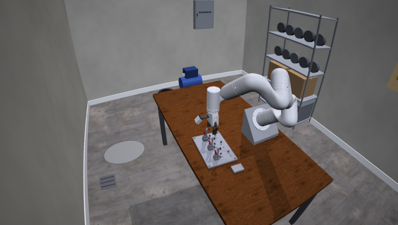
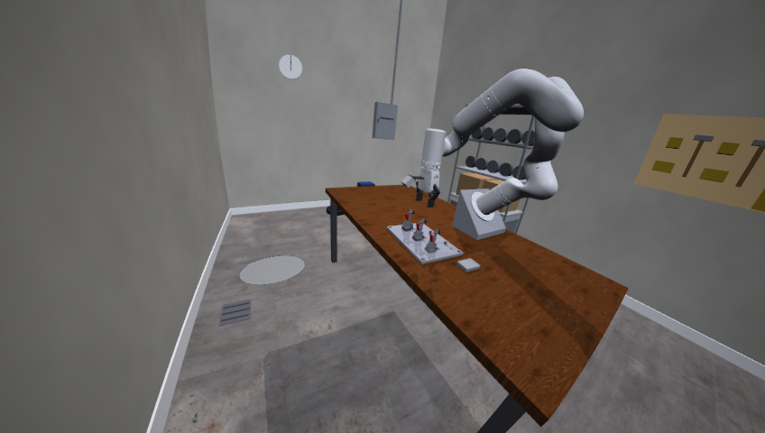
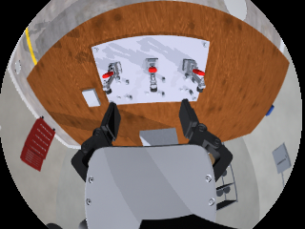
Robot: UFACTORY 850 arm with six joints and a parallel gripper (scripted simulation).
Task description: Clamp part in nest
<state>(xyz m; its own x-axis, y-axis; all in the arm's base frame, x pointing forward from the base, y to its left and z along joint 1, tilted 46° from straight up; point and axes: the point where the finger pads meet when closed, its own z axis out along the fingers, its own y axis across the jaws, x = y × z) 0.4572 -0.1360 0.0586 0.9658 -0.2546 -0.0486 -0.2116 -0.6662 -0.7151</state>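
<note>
Right now my hand is 26 cm to the right of the flat grey part, 21 cm above it and 5 cm past it. From my hand the other things lie so: grey fixture plate (21 cm below, 3 cm behind).
</note>
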